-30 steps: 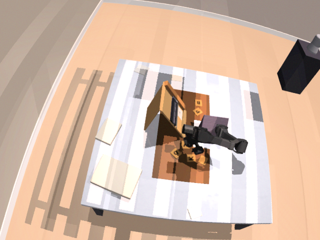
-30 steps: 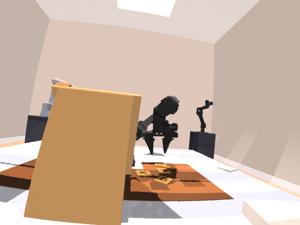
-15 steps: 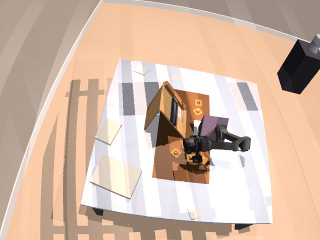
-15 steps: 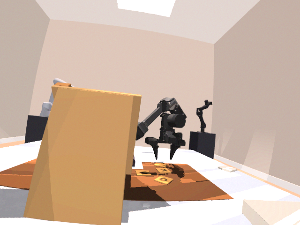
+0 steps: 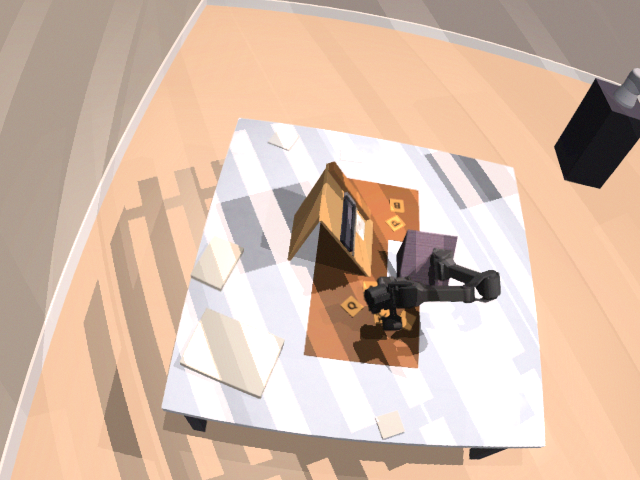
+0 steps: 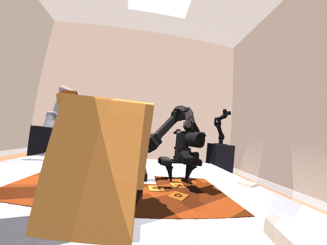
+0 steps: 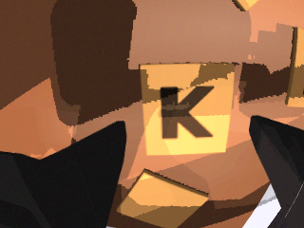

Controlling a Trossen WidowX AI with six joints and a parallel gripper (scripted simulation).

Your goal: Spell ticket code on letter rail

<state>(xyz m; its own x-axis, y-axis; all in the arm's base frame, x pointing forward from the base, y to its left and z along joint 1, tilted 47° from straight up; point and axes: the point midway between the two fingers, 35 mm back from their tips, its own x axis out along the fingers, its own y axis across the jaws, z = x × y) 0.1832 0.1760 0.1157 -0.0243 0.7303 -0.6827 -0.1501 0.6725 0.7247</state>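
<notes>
The k tile lies 20 mm below my gripper tip. From my gripper tip the other things lie so: blank tile: 90 mm behind, 20 mm below, 10 mm to the left; v tile: 100 mm to the right, 40 mm ahead, 20 mm below; q tile: 110 mm ahead, 30 mm to the right, 20 mm below.
</notes>
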